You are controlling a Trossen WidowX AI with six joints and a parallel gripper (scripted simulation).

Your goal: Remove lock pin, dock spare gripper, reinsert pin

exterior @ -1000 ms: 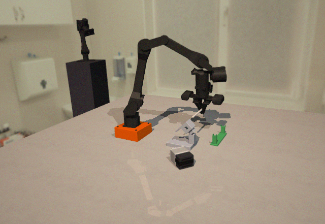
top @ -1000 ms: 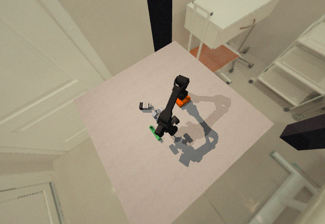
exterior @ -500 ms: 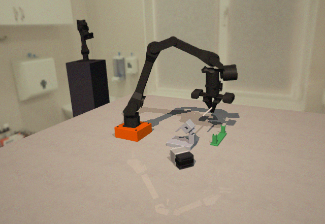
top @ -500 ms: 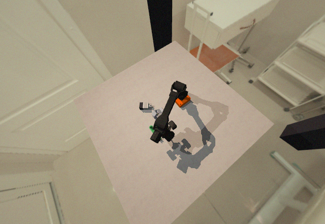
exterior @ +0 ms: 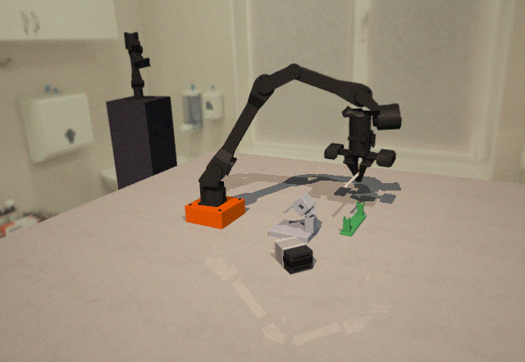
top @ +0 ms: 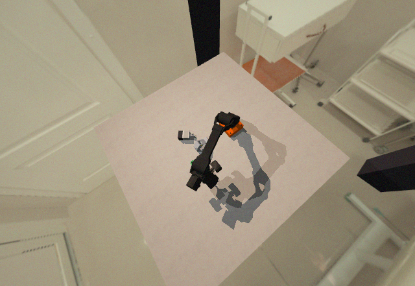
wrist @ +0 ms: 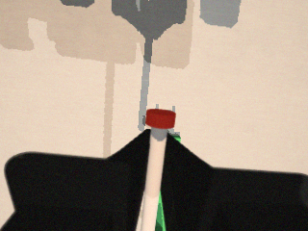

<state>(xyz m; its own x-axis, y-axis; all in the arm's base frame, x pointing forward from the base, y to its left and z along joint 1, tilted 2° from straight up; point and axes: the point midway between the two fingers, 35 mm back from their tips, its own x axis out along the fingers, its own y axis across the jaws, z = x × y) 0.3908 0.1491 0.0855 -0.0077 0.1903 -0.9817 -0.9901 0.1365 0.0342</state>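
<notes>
Right now the green stand is 10 cm to the right of my gripper tip and 7 cm below it. The rest, counted from my gripper tip: grey mount 19 cm to the right, 12 cm behind, 4 cm below; then spare gripper 33 cm to the right, 10 cm behind, 7 cm below.
</notes>
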